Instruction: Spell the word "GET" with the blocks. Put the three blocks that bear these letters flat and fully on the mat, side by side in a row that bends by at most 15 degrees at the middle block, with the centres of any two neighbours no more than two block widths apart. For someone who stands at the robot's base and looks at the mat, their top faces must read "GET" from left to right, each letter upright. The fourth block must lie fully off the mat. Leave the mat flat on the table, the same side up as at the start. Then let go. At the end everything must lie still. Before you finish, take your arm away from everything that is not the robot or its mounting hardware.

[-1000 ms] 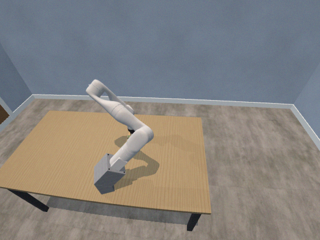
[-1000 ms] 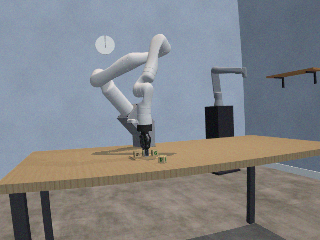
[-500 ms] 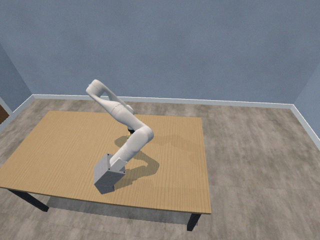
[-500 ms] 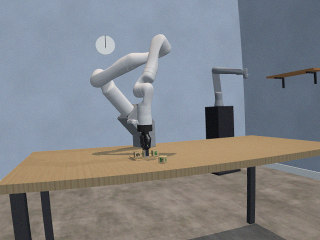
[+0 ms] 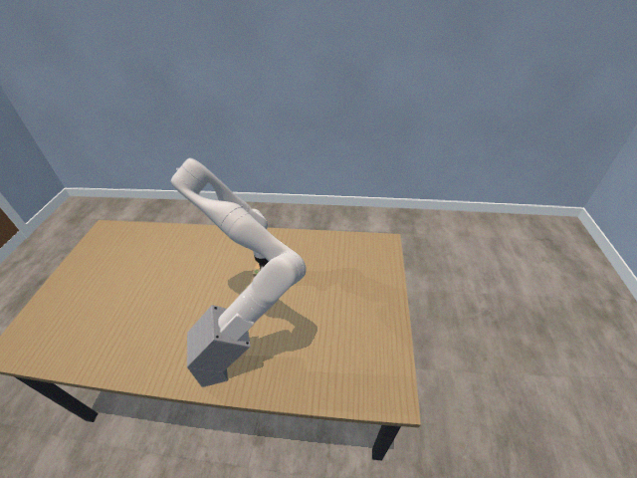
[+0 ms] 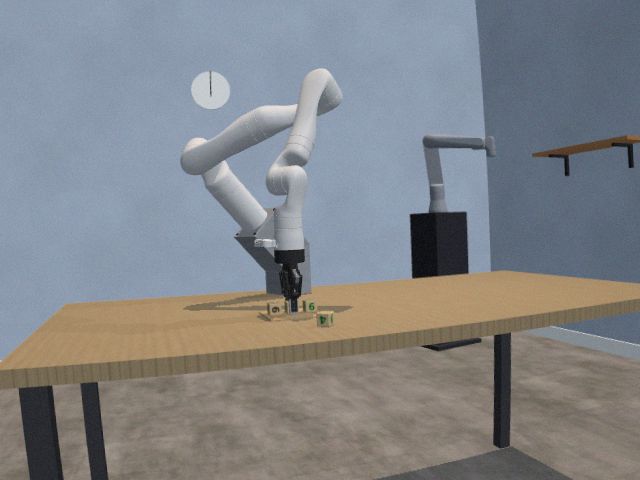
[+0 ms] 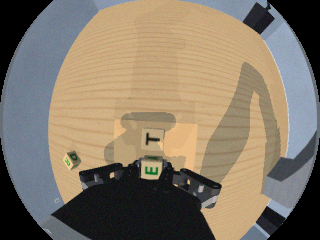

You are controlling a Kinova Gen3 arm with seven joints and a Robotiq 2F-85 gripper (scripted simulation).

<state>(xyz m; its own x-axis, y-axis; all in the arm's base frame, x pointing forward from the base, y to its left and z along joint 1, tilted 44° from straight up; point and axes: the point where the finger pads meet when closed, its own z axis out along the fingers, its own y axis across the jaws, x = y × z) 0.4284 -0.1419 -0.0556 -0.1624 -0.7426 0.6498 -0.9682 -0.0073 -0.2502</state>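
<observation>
My gripper is now 20 mm above the mat. The rest, counted from my hand: T block (10 mm behind, 40 mm to the right); G block (10 mm ahead, 50 mm to the left).
</observation>
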